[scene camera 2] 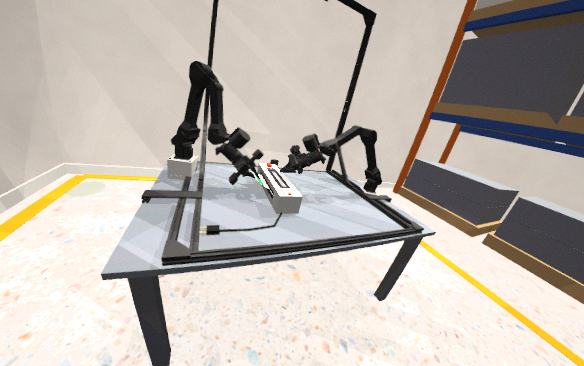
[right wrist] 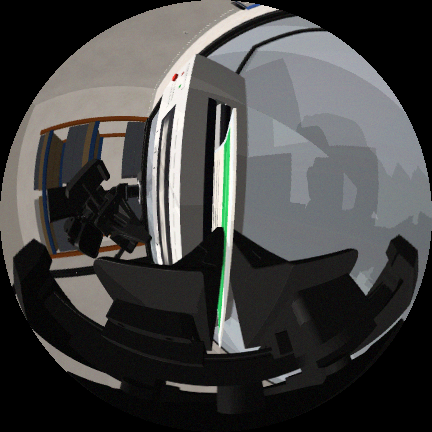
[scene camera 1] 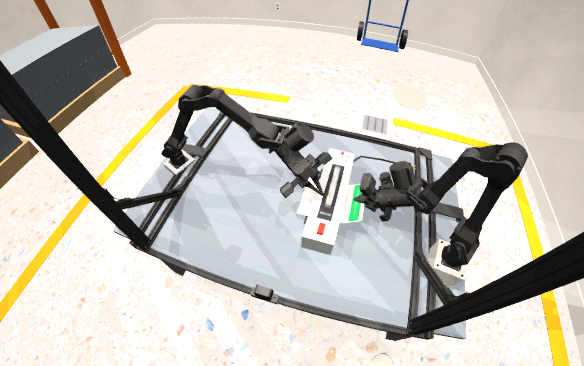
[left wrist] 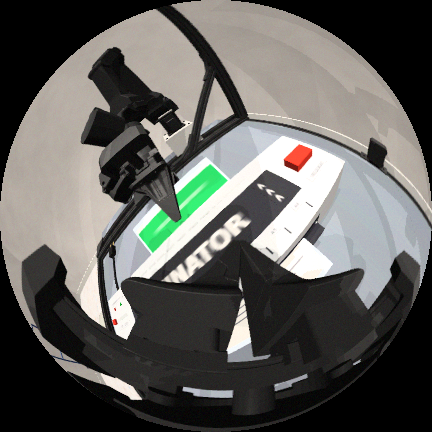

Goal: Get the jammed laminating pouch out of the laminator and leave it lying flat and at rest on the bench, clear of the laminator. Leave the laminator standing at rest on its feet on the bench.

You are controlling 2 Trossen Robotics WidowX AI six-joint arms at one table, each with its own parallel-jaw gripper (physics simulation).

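Observation:
The white laminator (scene camera 1: 331,196) (scene camera 2: 283,197) (left wrist: 282,201) (right wrist: 193,160) stands on its feet in the middle of the bench (scene camera 1: 229,218). The pouch (scene camera 1: 356,208) (scene camera 2: 258,179) (left wrist: 181,205) (right wrist: 226,181), white with a green panel, sticks out of both of its long sides. My right gripper (scene camera 1: 357,199) (scene camera 2: 252,174) (right wrist: 222,232) is shut on the pouch's green edge, seen thin between its fingers in the right wrist view. My left gripper (scene camera 1: 319,190) (scene camera 2: 283,168) (left wrist: 237,245) is shut and empty, its tips on the laminator's top by the other side.
The laminator's black cord runs to a plug (scene camera 2: 212,229) lying on the bench. Black frame rails (scene camera 1: 269,292) border the bench. A blue hand truck (scene camera 1: 381,43) and an orange shelf rack (scene camera 2: 436,94) stand on the floor beyond.

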